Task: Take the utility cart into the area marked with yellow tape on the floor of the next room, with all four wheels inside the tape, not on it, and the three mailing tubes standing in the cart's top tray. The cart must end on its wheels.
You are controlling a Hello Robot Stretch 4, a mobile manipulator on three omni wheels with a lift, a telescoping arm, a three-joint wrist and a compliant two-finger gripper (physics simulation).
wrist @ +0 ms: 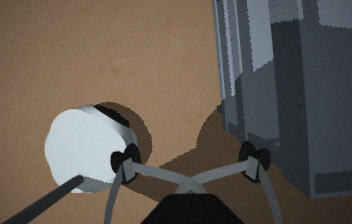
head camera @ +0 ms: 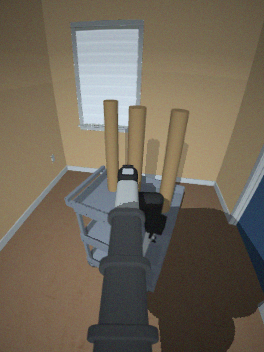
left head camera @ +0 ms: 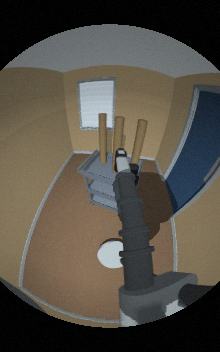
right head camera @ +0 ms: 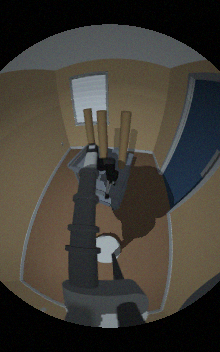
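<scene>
My gripper [wrist: 189,155], visible. Window with white blind [head camera: 107,54], visible too.
</scene>
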